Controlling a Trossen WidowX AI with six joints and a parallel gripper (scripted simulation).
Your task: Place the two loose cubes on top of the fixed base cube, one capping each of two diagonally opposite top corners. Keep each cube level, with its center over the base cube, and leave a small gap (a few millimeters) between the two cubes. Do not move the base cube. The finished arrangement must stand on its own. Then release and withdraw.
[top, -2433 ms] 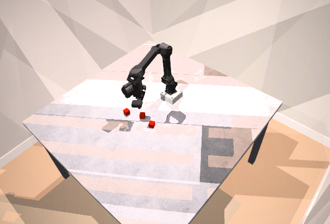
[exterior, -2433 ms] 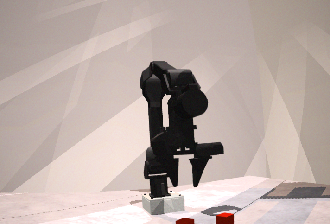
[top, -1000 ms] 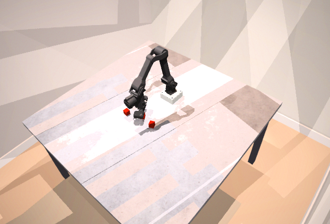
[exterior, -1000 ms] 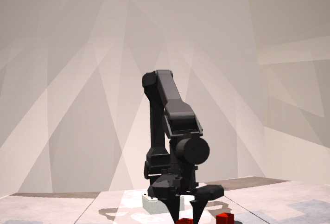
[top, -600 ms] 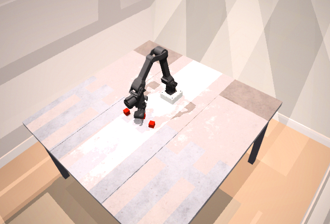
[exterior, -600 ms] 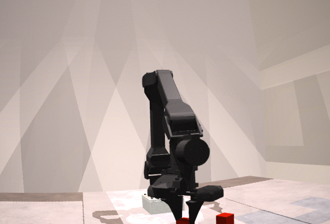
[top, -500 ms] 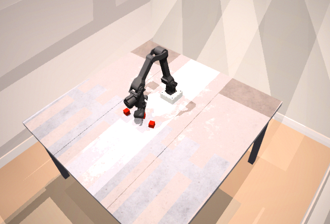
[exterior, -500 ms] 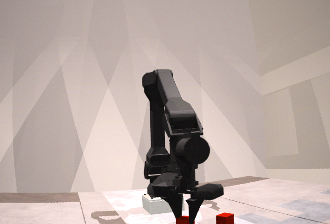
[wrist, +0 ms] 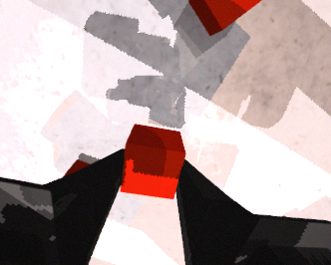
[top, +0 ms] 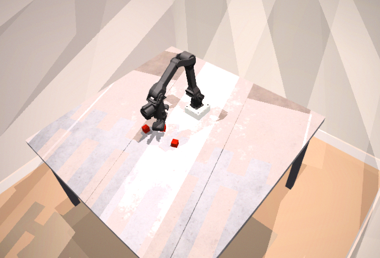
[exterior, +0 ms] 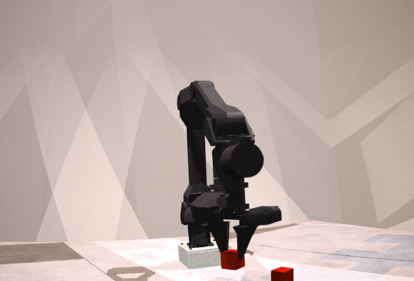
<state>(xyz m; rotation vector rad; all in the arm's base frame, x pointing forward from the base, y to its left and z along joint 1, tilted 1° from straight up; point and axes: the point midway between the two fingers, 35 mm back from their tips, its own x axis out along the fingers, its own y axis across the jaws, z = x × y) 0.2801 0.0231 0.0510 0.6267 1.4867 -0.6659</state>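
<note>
The red base cube is 100 mm to the left of my gripper tip and 50 mm below it.
</note>
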